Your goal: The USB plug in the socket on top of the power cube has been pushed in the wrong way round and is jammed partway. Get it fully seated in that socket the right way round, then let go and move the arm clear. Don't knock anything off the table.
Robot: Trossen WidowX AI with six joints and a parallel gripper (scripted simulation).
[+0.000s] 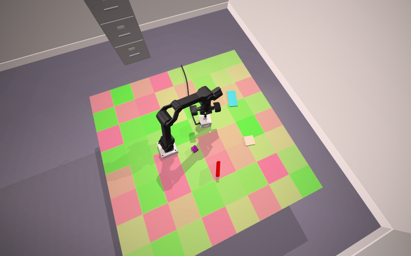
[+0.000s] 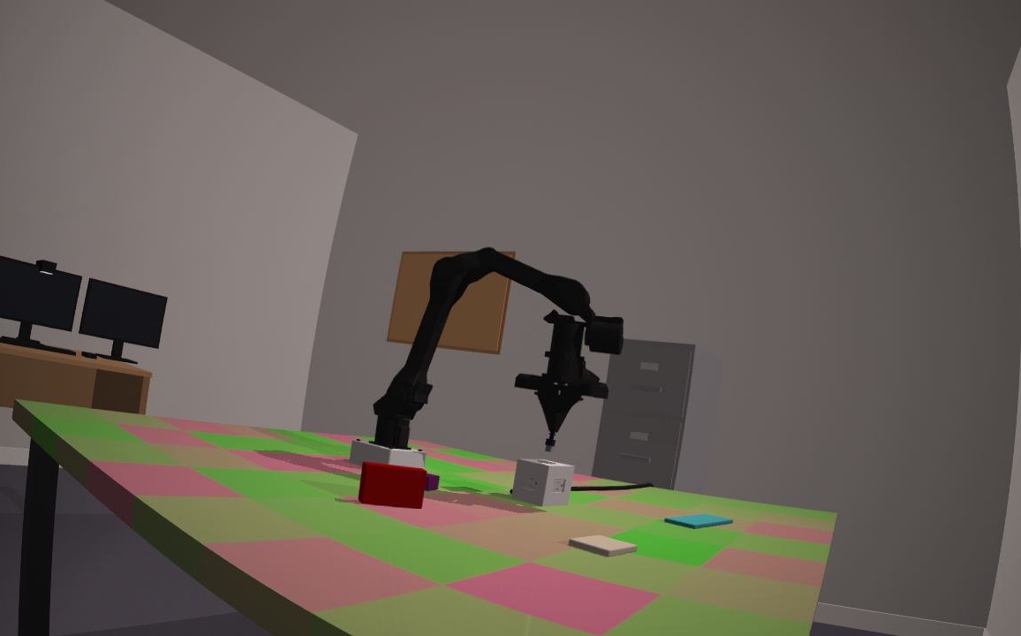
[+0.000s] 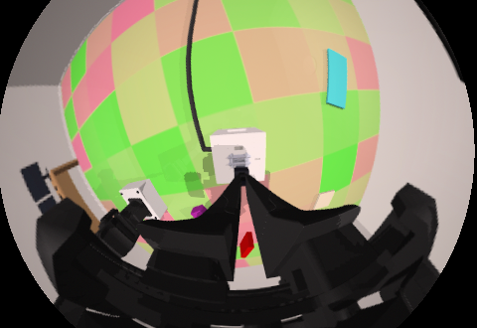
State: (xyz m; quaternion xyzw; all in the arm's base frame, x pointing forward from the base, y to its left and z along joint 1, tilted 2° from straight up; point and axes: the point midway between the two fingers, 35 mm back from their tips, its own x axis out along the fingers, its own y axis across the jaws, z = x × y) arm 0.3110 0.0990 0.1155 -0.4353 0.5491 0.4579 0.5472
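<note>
Right now my gripper tip is 2 cm above the dark USB plug. Also, from my gripper tip: red block 36 cm to the right, 10 cm below, 5 cm behind; then cyan card 28 cm ahead, 13 cm below, 11 cm to the left; then purple cube 17 cm to the right, 14 cm behind, 12 cm below.
</note>
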